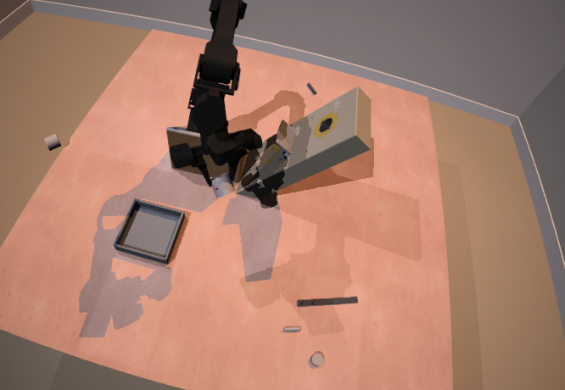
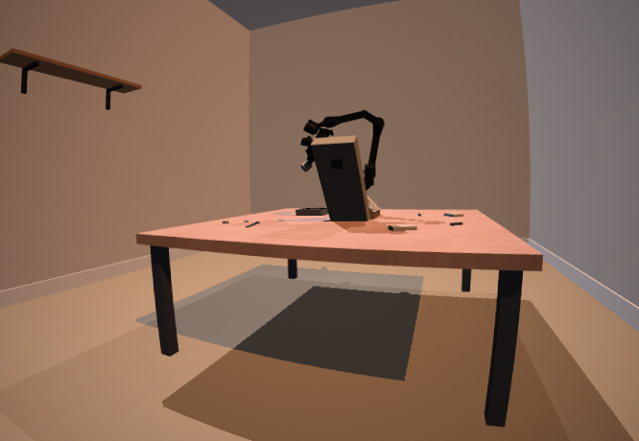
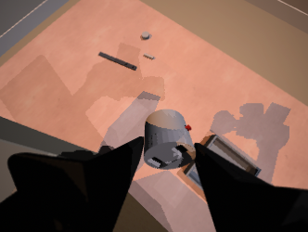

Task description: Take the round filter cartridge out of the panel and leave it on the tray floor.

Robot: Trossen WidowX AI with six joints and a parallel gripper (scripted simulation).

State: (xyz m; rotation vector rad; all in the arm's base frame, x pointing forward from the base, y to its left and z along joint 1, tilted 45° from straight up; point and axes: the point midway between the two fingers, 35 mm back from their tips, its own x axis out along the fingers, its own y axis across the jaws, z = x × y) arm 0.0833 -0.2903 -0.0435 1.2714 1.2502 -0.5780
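My gripper tip is now 26 cm above the dark-rimmed tray, 19 cm past it and 2 cm to the left of it. Round my gripper tip: small pin 26 cm below, 24 cm to the right, 22 cm ahead; then round filter cartridge right at my gripper tip.
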